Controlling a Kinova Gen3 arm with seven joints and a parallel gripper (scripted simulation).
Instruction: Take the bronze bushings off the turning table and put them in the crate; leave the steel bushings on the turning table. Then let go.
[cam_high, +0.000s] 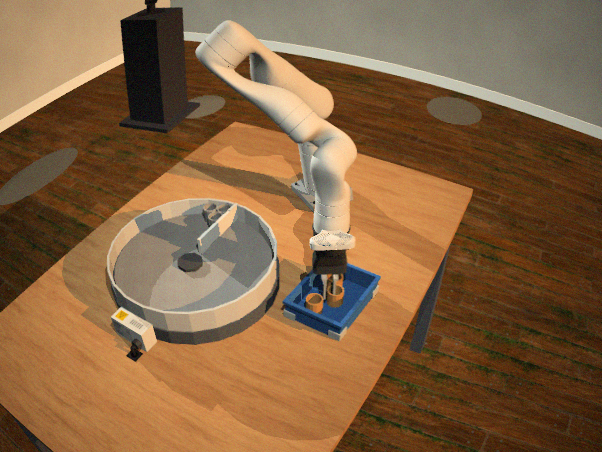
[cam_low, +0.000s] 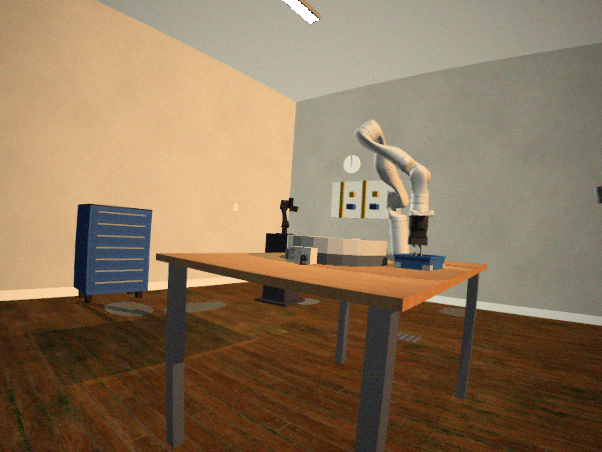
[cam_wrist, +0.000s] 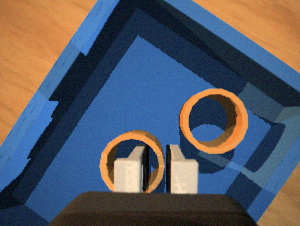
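Right now the blue crate is 1 cm to the left of my hand and 2 cm below it. From my hand the other things lie so: turning table: 5 cm ahead, 33 cm to the right, 1 cm above.
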